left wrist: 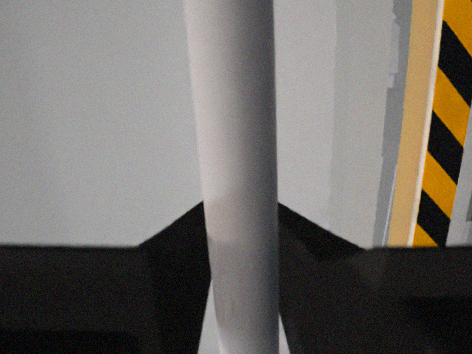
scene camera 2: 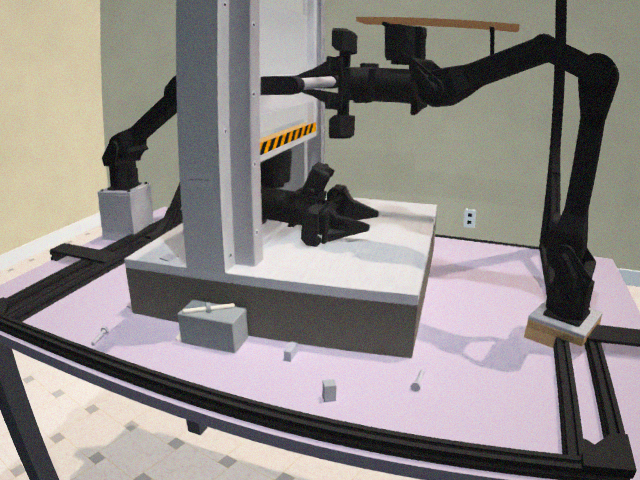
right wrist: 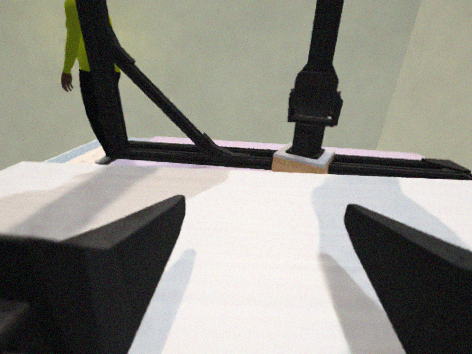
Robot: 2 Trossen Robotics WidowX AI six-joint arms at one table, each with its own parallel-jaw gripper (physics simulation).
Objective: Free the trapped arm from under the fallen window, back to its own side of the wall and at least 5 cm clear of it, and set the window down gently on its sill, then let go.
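Places are measured from the left arm's base along level axes (x ahead, y left, z up), in centimetres.
Pixels of known places: right gripper, fingertip midpoint: (scene camera 2: 374,220) (right wrist: 264,207); left arm's base, link origin: (scene camera 2: 567,313) (right wrist: 305,151); right arm's base, link origin: (scene camera 2: 124,187).
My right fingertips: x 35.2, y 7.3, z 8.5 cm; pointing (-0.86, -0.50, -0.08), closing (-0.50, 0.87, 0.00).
Observation:
Ahead of a thing's pixels: the offset from my right fingertips to its middle. "pt": to the spot under its first point.
The window (scene camera 2: 284,111) (left wrist: 100,125) is a pale panel with a yellow-black striped lower edge, upright in the grey wall frame (scene camera 2: 201,129). Its striped edge is above the right arm, which passes through the opening; whether they touch is unclear. A light grey bar handle {pt dx +8.6, dy +4.2, dz +23.7 cm} (scene camera 2: 321,81) (left wrist: 235,125) crosses the window's face. My left gripper (scene camera 2: 305,84) (left wrist: 238,207) is shut on this handle, one finger on each side. My right gripper (scene camera 2: 372,220) (right wrist: 264,207) is open and empty, low over the white-topped block (scene camera 2: 330,273) (right wrist: 250,300), on the picture-right side of the wall. The sill is partly hidden.
A grey box (scene camera 2: 214,328) with a thin stick on top stands before the block. Small grey blocks {dx -18.6, dy +28.8, dz -11.1 cm} (scene camera 2: 329,390) and bolts {dx -24.5, dy +18.4, dz -11.9 cm} (scene camera 2: 417,381) lie on the table. Black rails (scene camera 2: 310,423) edge it. A person in yellow-green (right wrist: 72,35) stands behind a black post.

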